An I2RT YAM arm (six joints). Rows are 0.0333 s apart.
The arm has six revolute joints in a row. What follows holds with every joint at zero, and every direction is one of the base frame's. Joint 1 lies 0.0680 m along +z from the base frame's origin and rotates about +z. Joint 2 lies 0.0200 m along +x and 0.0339 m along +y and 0.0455 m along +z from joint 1 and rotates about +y. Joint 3 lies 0.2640 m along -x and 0.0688 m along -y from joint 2 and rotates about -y. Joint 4 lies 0.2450 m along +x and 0.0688 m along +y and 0.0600 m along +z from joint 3 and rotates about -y. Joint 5 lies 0.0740 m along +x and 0.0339 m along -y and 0.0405 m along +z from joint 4 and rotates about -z. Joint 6 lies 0.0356 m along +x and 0.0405 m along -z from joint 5 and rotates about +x. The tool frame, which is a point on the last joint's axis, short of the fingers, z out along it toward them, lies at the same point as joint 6; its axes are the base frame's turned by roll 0.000, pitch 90.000 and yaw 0.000 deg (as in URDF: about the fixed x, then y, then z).
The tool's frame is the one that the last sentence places.
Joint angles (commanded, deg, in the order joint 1, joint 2, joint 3, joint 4, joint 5, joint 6), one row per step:
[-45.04, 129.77, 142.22, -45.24, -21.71, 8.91]
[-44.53, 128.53, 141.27, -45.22, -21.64, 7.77]
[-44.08, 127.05, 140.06, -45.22, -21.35, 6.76]
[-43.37, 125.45, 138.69, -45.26, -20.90, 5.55]
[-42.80, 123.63, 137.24, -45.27, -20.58, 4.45]
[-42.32, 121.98, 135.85, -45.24, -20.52, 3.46]
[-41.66, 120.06, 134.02, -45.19, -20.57, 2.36]
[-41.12, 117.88, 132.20, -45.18, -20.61, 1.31]
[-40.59, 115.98, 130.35, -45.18, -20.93, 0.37]
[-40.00, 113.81, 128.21, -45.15, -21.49, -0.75]
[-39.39, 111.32, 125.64, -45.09, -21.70, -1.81]
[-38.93, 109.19, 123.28, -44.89, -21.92, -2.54]
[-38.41, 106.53, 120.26, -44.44, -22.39, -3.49]
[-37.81, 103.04, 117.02, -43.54, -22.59, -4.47]
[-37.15, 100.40, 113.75, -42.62, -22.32, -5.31]
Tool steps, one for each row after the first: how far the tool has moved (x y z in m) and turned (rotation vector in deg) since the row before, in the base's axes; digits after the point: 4 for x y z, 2 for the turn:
[-0.0003, 0.0065, 0.0052, -1.17, 0.14, 1.02]
[-0.0015, 0.0067, 0.0056, -1.13, 0.20, 0.71]
[-0.0005, 0.0086, 0.0055, -1.30, 0.37, 0.93]
[-0.0022, 0.0084, 0.0067, -1.27, 0.16, 0.84]
[-0.0023, 0.0075, 0.0056, -1.04, 0.09, 0.91]
[-0.0021, 0.0093, 0.0051, -0.99, 0.18, 1.24]
[-0.0041, 0.0094, 0.0069, -1.11, -0.01, 1.08]
[-0.0032, 0.0086, 0.0043, -0.70, 0.10, 1.26]
[-0.0039, 0.0098, 0.0045, -0.77, 0.04, 1.61]
[-0.0051, 0.0105, 0.0041, -0.81, 0.19, 1.29]
[-0.0047, 0.0084, 0.0025, -0.52, 0.11, 1.00]
[-0.0061, 0.0101, 0.0026, -0.68, -0.03, 1.37]
[-0.0093, 0.0128, 0.0070, -1.48, -0.78, 1.23]
[-0.0057, 0.0098, 0.0004, -1.01, 0.01, 0.81]

